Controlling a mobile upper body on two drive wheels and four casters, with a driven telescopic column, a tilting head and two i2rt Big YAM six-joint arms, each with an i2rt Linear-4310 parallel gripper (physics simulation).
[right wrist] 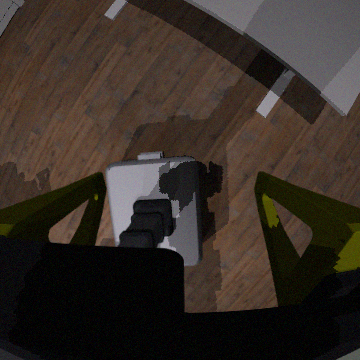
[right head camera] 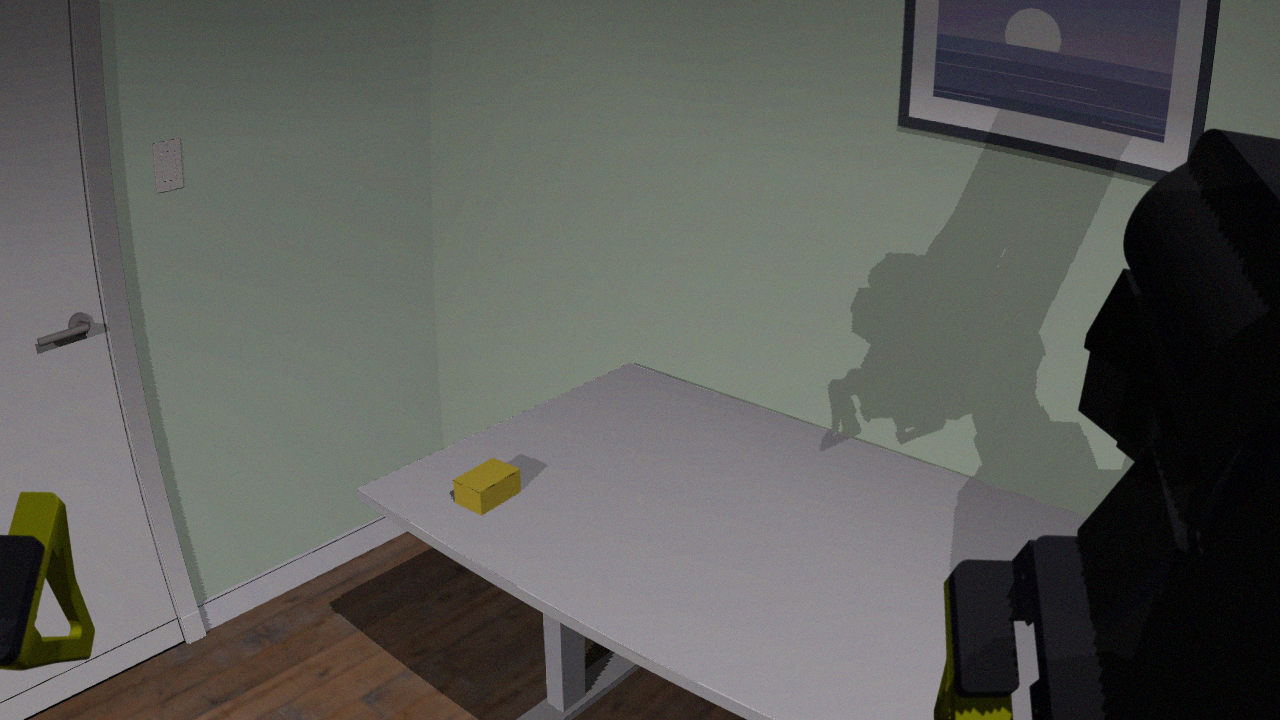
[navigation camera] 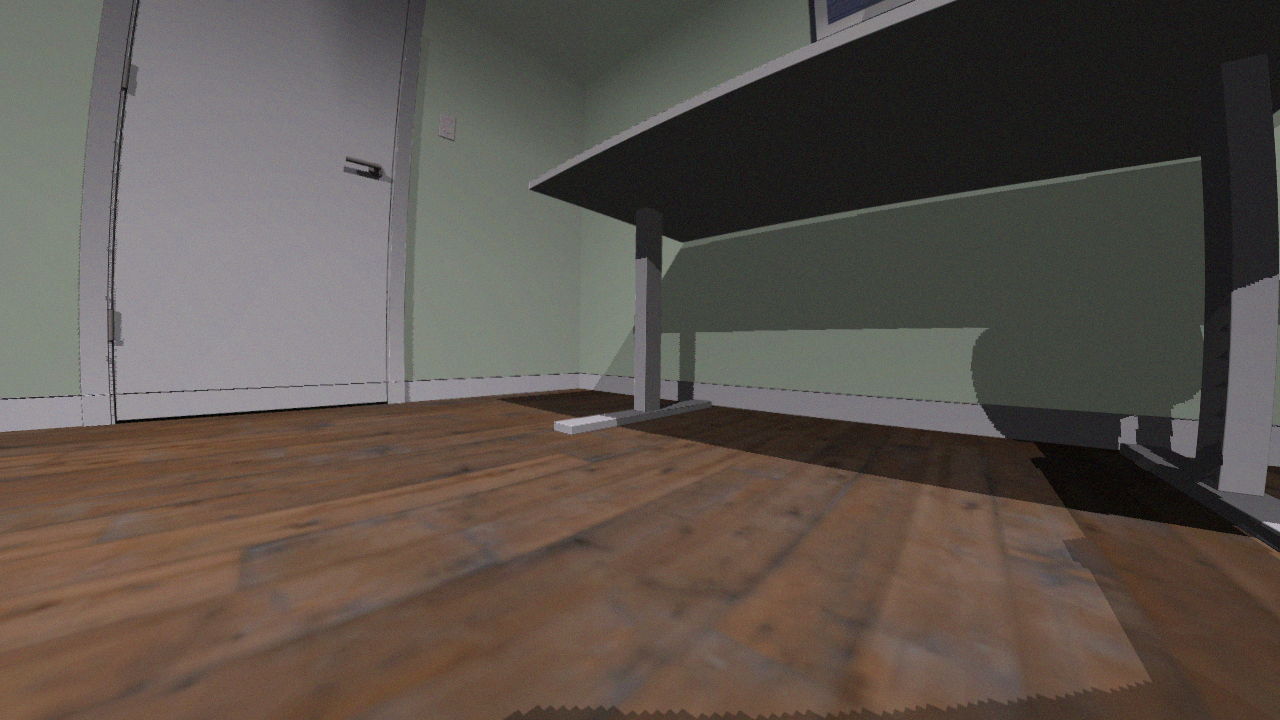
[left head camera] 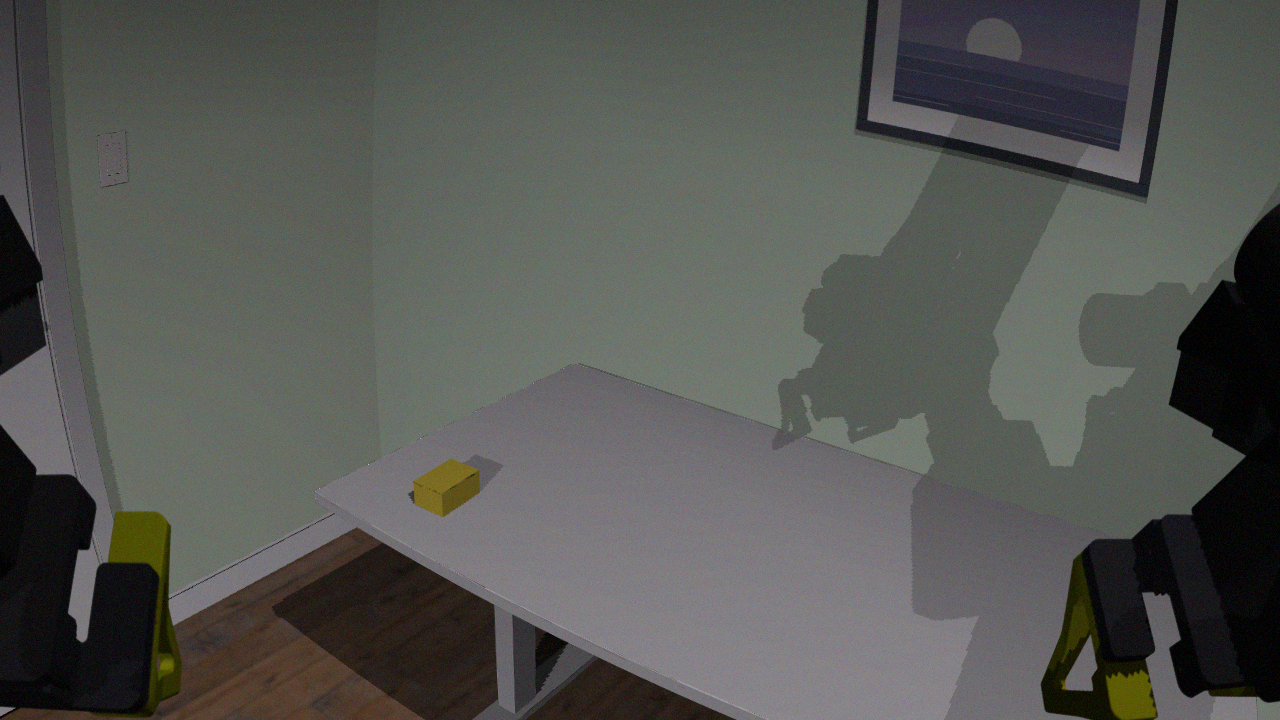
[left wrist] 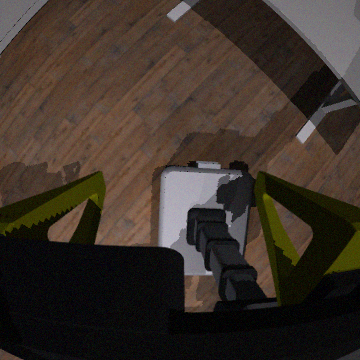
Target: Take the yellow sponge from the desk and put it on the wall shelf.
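Note:
The yellow sponge (left head camera: 445, 488) (right head camera: 486, 486) lies near the far left corner of the white desk (left head camera: 680, 537) (right head camera: 716, 546), which also shows from below in the navigation camera (navigation camera: 895, 116). My left gripper (left wrist: 179, 179) is open and empty; in the head views part of it shows at the left edge, apart from the sponge. My right gripper (right wrist: 179, 179) is open and empty; in the head views it shows at the lower right, well away from the sponge. The wall shelf does not show in any view.
A framed picture (left head camera: 1002, 116) (right head camera: 1047, 107) hangs on the green wall above the desk. A white door (right head camera: 53, 402) (navigation camera: 259, 223) stands at the left. Desk legs (left head camera: 516, 658) (navigation camera: 647, 313) stand on the wooden floor. The robot's white base (left wrist: 175, 220) (right wrist: 122, 190) shows between the fingers in both wrist views.

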